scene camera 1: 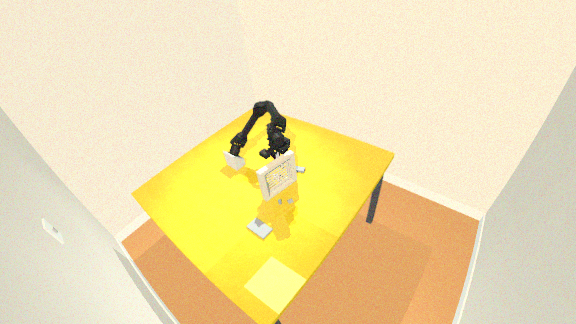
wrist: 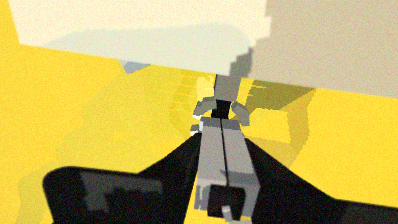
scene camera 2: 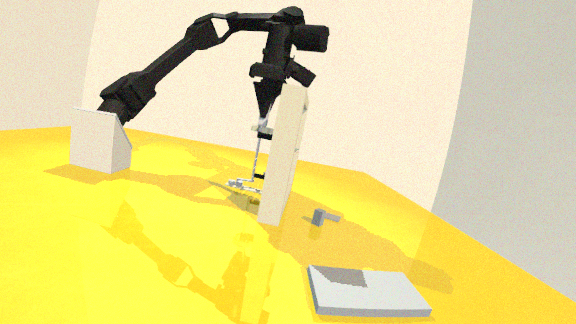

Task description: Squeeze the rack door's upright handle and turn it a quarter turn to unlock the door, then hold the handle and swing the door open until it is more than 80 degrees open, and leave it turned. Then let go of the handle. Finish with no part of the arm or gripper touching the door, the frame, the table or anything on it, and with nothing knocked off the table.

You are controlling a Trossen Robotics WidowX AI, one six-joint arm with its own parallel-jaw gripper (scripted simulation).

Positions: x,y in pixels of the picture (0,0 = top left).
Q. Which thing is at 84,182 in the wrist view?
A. My gripper.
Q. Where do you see a slatted door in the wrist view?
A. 226,88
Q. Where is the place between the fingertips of my gripper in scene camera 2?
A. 263,118
